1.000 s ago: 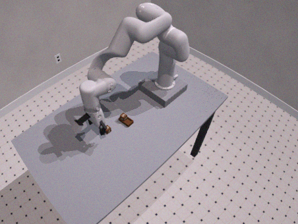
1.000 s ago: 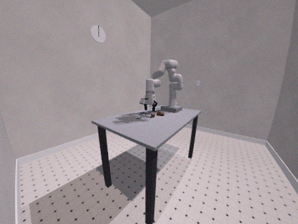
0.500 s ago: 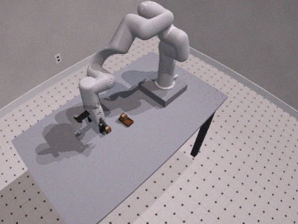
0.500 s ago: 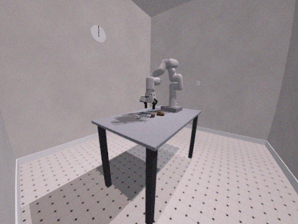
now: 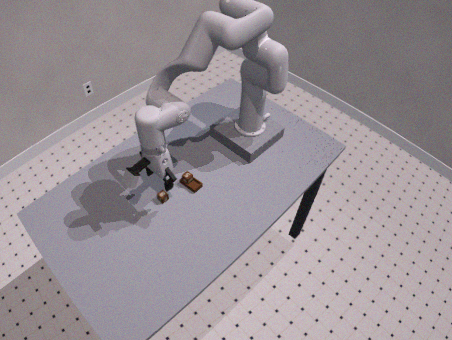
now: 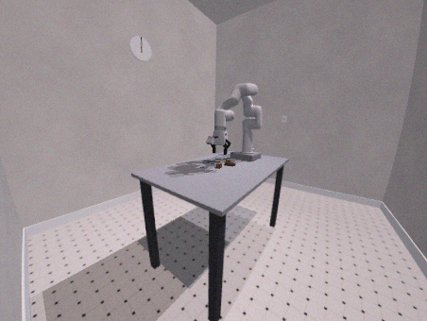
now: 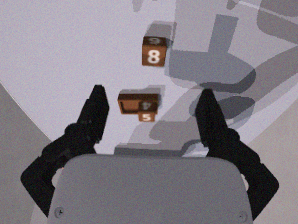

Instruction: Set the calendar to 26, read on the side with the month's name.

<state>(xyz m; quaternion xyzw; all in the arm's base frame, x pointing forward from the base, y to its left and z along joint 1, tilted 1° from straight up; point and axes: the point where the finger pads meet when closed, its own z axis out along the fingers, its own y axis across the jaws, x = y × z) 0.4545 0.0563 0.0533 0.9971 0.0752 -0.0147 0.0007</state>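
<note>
The brown wooden tray lies 120 mm behind my hand, 100 mm below it and 10 mm to the left of it. From my hand the other things lie so: brown cube: 100 mm below.
</note>
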